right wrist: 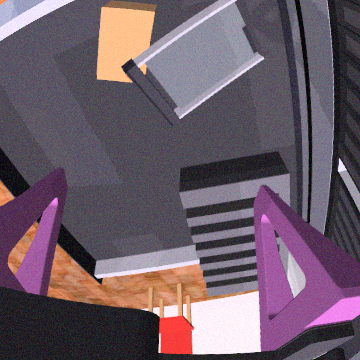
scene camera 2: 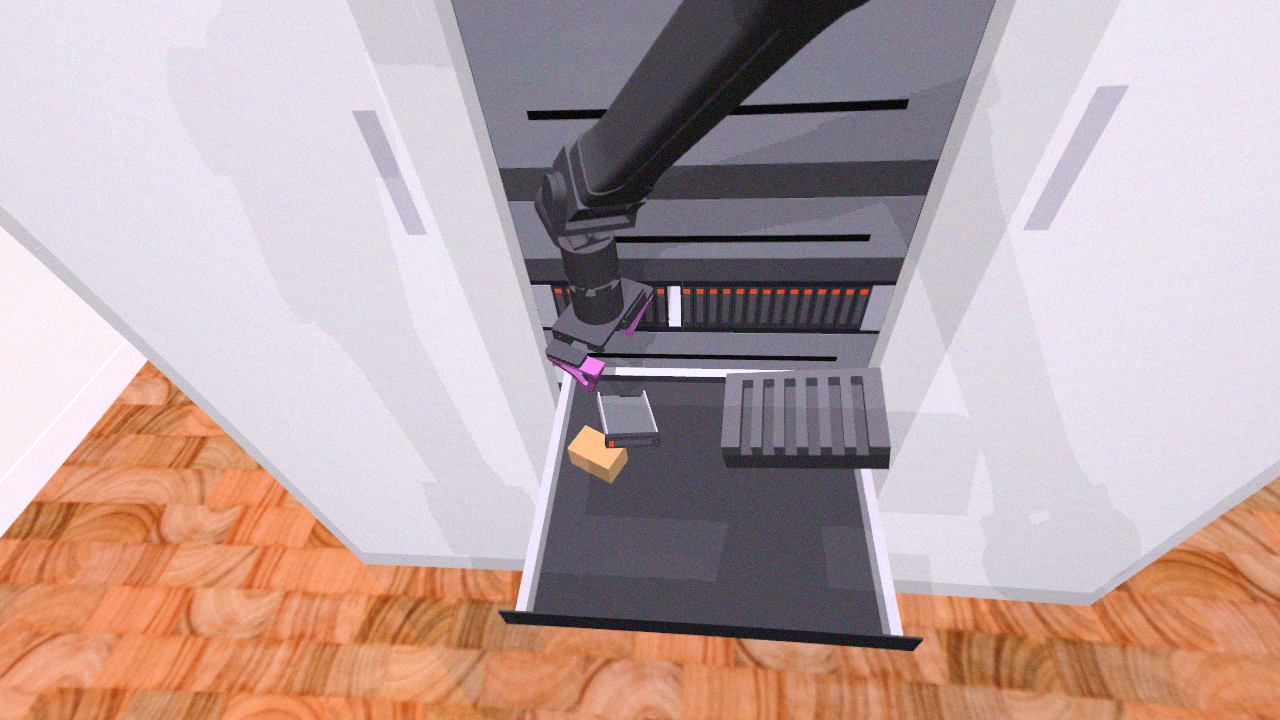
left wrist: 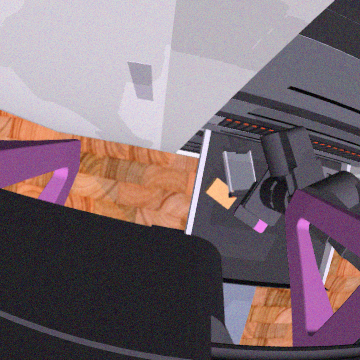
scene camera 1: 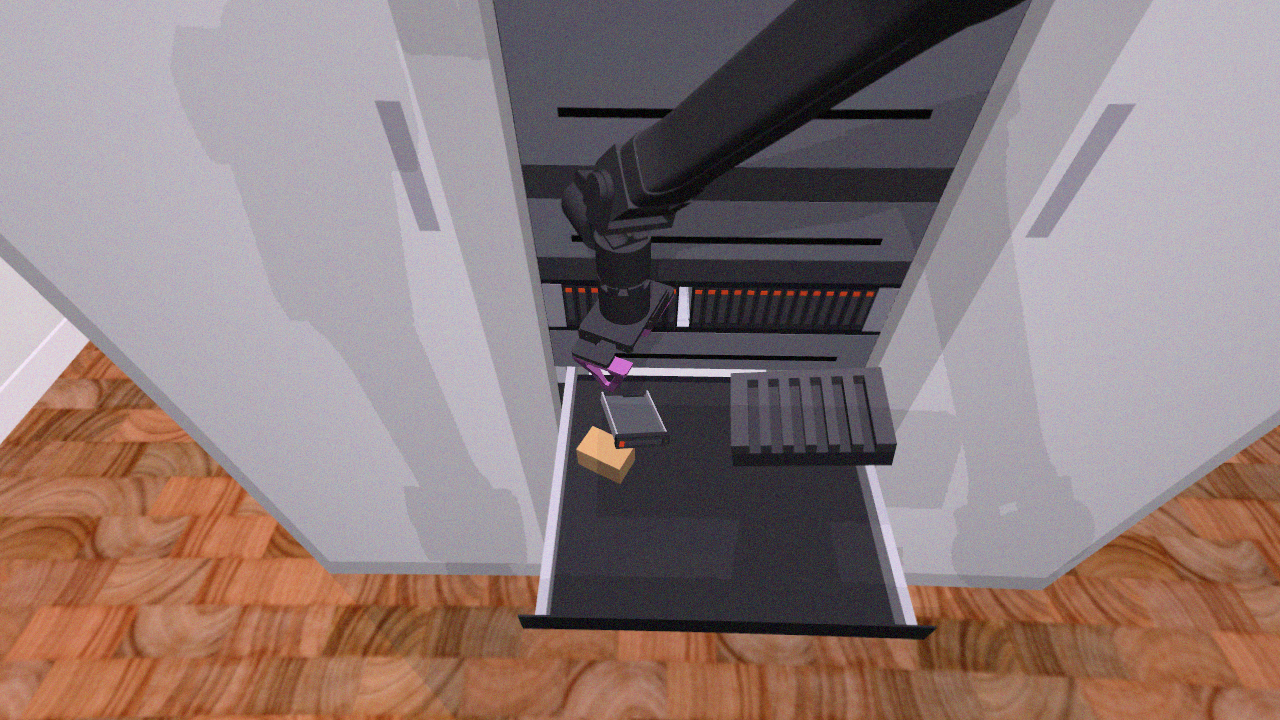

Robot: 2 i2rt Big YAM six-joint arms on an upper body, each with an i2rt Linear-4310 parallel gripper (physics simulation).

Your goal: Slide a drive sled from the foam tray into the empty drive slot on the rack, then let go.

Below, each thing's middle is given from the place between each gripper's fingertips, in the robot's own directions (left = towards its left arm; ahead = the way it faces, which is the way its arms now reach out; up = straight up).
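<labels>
Drive sled [scene camera 1: 634, 421]: my left hand 30 mm short of it, 190 mm to the left of it, 610 mm above it. Counted from my left hand, tan block [scene camera 1: 597, 452]: 20 mm behind, 150 mm to the right, 620 mm below; foam tray [scene camera 2: 835, 418]: 30 mm ahead, 440 mm to the right, 590 mm below.
From my right hand, drive sled: 1 cm to the right, 3 cm ahead, 16 cm below; tan block: 3 cm behind, 3 cm to the left, 17 cm below; foam tray: 2 cm ahead, 26 cm to the right, 15 cm below. By its middle, foam tray nearer to my right hand than to my left hand.
</labels>
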